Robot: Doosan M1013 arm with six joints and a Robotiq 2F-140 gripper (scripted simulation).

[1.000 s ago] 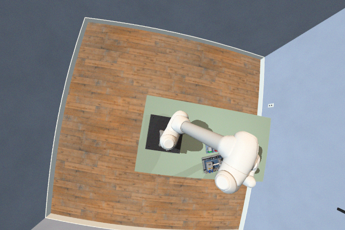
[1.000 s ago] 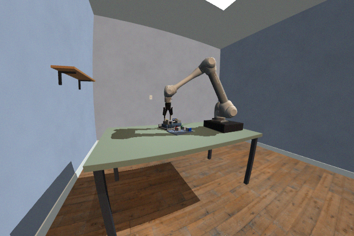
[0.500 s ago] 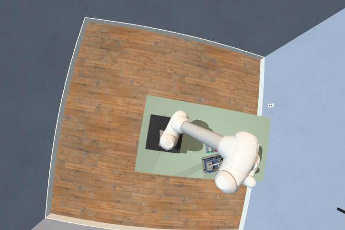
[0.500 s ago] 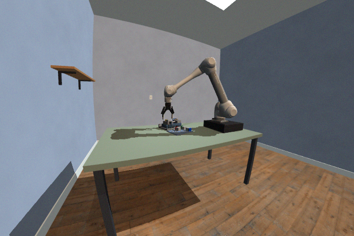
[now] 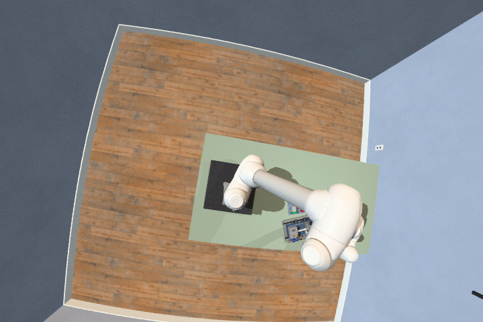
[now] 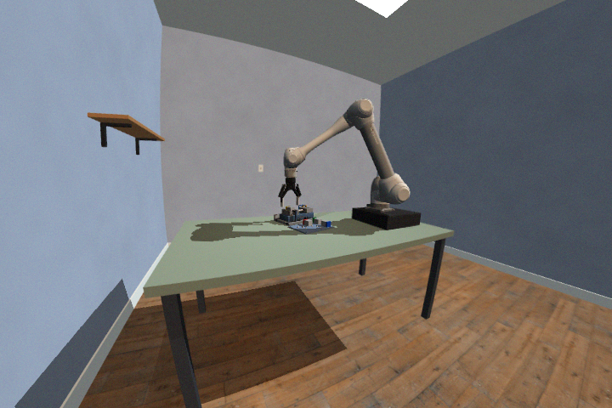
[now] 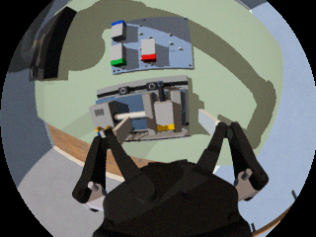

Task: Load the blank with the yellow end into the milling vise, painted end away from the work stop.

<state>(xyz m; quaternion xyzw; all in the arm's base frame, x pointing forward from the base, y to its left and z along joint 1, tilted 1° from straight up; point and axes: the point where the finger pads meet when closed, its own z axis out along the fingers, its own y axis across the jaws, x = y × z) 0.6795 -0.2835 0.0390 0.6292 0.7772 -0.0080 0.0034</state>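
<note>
Right now the blank with yellow end is 30 mm below my hand. Also, from my hand: red-ended blank (60 mm behind, 160 mm to the left, 110 mm below); green-ended blank (150 mm behind, 150 mm to the left, 110 mm below); blue infeed plate (60 mm behind, 210 mm to the left, 130 mm below).
</note>
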